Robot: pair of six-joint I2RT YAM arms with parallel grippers.
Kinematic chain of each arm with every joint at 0, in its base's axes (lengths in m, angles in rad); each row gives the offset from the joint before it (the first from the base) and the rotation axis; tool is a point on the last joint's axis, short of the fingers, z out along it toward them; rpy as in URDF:
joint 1: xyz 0 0 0.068 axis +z
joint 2: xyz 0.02 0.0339 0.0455 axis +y
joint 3: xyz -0.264 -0.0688 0 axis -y
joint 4: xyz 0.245 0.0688 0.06 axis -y
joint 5: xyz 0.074 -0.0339 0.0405 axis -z
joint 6: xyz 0.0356 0 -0.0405 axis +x
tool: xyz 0 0 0 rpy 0 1.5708 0
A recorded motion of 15 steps. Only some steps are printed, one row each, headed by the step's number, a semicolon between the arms.
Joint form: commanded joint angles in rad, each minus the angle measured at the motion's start. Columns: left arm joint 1, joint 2, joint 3, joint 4, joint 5, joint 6; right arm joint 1, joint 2, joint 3, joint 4, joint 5, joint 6.
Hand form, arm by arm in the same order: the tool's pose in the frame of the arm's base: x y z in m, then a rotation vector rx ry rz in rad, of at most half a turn. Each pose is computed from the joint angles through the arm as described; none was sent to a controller.
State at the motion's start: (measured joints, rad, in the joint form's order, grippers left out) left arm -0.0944 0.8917 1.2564 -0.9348 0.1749 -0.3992; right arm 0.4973 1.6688 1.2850 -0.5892 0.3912 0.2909
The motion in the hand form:
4: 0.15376 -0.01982 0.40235 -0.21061 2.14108 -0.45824; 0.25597 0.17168 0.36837 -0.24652 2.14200 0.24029
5: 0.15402 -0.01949 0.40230 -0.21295 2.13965 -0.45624; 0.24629 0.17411 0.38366 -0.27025 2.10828 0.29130
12: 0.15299 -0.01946 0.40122 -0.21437 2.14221 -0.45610; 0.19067 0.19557 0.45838 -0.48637 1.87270 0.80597
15: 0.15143 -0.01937 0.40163 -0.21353 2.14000 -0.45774; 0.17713 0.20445 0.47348 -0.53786 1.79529 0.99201
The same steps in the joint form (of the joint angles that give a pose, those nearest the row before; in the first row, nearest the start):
4: 0.0055 -0.0037 -0.0129 0.0241 -0.0031 0.0184; 0.1219 -0.2793 0.0888 0.0085 -0.1423 -0.0332
5: 0.0076 -0.0035 -0.0135 0.0259 -0.0039 0.0185; 0.1451 -0.3013 0.1198 -0.0056 -0.1603 -0.0320
12: 0.0070 -0.0081 -0.0184 0.0237 -0.0046 0.0176; 0.2944 -0.3779 0.2696 0.0420 -0.4400 0.0292
15: 0.0070 -0.0130 -0.0185 0.0212 -0.0035 0.0172; 0.3403 -0.3835 0.2903 0.1067 -0.5378 0.0854

